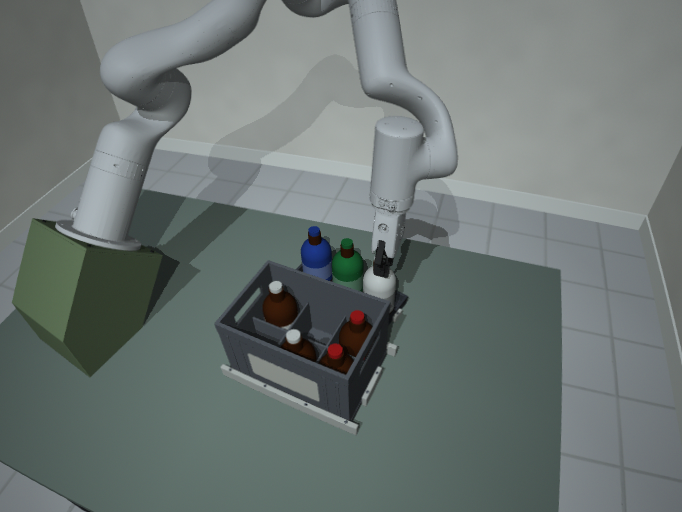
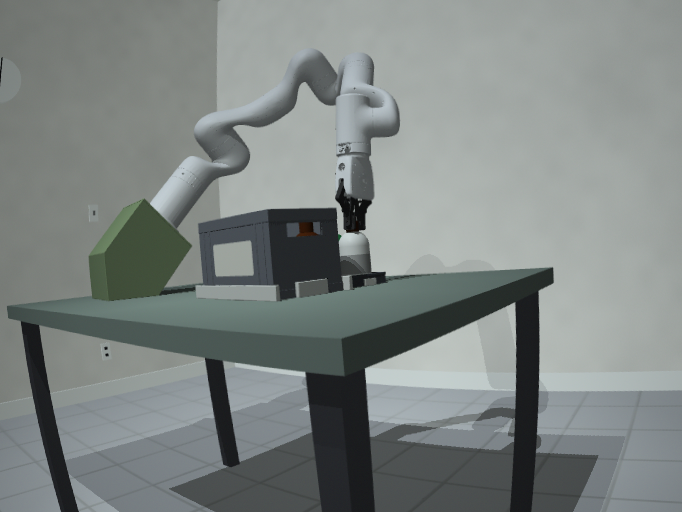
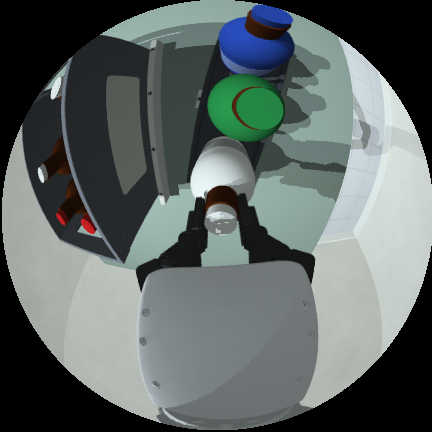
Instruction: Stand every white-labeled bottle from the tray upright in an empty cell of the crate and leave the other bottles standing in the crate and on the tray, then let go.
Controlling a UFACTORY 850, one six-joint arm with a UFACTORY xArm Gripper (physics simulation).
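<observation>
The white-labeled bottle (image 1: 379, 287) (image 2: 354, 245) (image 3: 222, 167) stands upright at the near end of the dark tray (image 1: 403, 301) (image 3: 196, 150). My gripper (image 1: 381, 270) (image 2: 354, 225) (image 3: 221, 206) points down and is shut on its brown neck, just under the white cap. A green bottle (image 1: 347, 268) (image 3: 222, 107) and a blue bottle (image 1: 316, 256) (image 3: 254, 47) stand beside it on the tray. The grey crate (image 1: 236, 352) (image 2: 302, 264) (image 3: 92, 125) holds two white-capped brown bottles, at back left and front middle, and two red-capped ones on the right. The back middle and front left cells look empty.
Pale strips (image 1: 289, 397) (image 2: 236, 292) (image 3: 156, 125) lie along the crate's base. The crate's high wall stands close beside the tray. The green block (image 1: 49, 286) (image 2: 132, 253) under the arm's base stands at the left of the table (image 1: 468, 385) (image 2: 220, 325).
</observation>
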